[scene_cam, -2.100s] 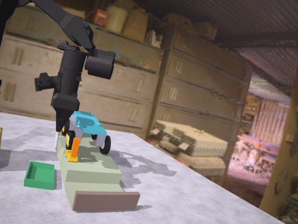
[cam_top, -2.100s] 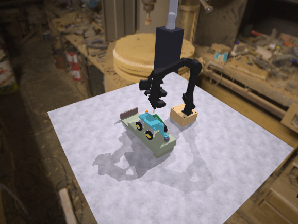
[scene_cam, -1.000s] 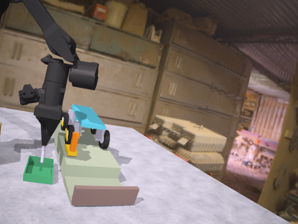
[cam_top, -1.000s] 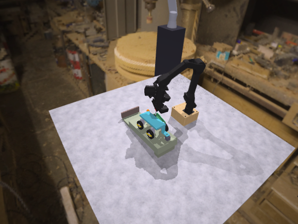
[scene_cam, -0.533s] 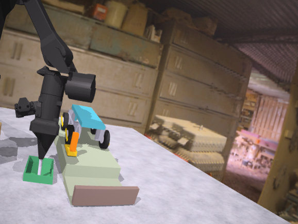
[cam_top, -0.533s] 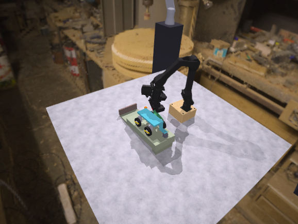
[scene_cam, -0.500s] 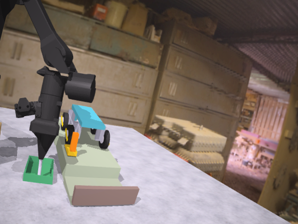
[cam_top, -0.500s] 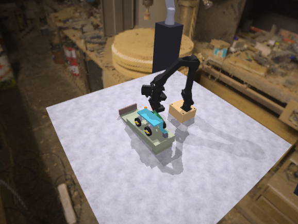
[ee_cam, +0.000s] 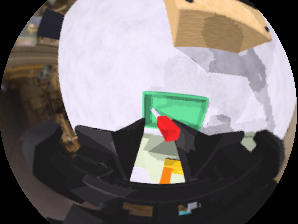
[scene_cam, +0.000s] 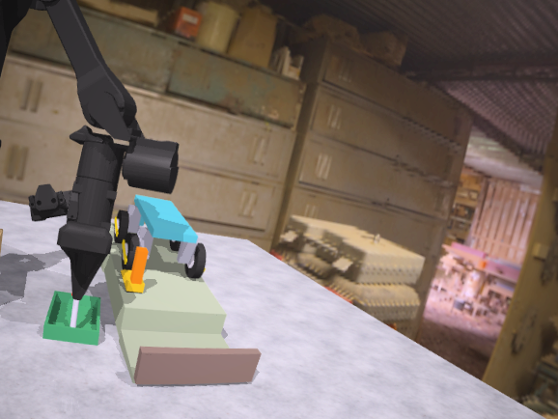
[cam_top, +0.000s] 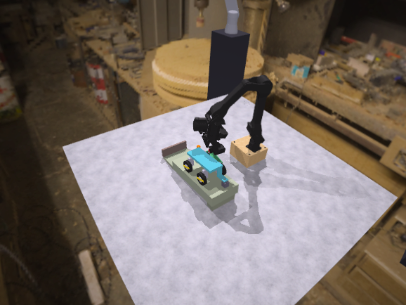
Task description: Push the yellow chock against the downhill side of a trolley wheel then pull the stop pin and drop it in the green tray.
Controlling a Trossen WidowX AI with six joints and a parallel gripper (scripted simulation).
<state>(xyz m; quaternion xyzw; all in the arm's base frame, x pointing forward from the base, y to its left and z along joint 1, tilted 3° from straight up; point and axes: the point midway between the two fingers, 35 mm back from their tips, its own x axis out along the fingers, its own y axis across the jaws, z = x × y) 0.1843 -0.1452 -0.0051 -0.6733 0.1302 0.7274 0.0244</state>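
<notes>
The green tray lies 60 mm below my gripper tip and 20 mm to the left of it. From my gripper tip the other things lie so: yellow chock (80 mm ahead, 30 mm to the left, 30 mm above); then red-headed stop pin (10 mm below); then brown block (150 mm to the right, 120 mm ahead, 20 mm below).
</notes>
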